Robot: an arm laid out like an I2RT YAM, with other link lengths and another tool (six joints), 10 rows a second.
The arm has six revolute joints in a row. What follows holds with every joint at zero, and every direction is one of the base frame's. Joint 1 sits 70.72 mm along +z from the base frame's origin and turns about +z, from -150 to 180 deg. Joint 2 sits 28 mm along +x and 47.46 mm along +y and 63.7 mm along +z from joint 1 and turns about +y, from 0 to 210 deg. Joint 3 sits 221.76 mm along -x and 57.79 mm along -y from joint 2 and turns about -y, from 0 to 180 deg. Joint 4 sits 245 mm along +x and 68.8 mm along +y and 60 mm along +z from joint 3 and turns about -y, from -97 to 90 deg. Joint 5 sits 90.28 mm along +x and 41.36 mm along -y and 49.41 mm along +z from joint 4 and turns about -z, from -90 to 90 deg. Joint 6 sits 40.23 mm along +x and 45.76 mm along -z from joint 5 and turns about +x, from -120 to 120 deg. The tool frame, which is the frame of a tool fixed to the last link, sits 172 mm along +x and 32 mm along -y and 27 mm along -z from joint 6; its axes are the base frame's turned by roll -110.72, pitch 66.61 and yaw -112.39 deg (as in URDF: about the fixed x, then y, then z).
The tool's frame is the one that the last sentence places.
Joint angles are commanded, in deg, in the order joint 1, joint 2, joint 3, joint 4, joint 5, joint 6. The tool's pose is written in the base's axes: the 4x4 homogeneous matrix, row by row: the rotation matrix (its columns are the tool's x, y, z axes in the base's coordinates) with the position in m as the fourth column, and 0 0 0 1 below. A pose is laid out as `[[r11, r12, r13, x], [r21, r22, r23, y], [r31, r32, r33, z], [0, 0, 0, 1]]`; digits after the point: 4 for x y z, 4 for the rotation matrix.
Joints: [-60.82, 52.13, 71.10, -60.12, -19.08, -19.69]
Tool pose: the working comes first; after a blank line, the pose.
Where each joint sits with the arm in this pose, in the base's axes (m; each line is computed from the numbers above, not from the rounded line before):
joint 1: 0.0000 0.0000 0.0707
joint 2: 0.0551 -0.0013 0.1344
joint 3: -0.0617 0.0894 0.3095
joint 4: 0.1018 -0.0623 0.4459
joint 5: 0.1147 -0.1702 0.4237
joint 6: 0.1254 -0.1625 0.3642
the tool: 0.2018 -0.2601 0.2378

[[-0.7949, 0.3156, 0.5182, 0.2018], [0.0528, 0.8868, -0.4591, -0.2601], [-0.6044, -0.3376, -0.7216, 0.2378], [0, 0, 0, 1]]
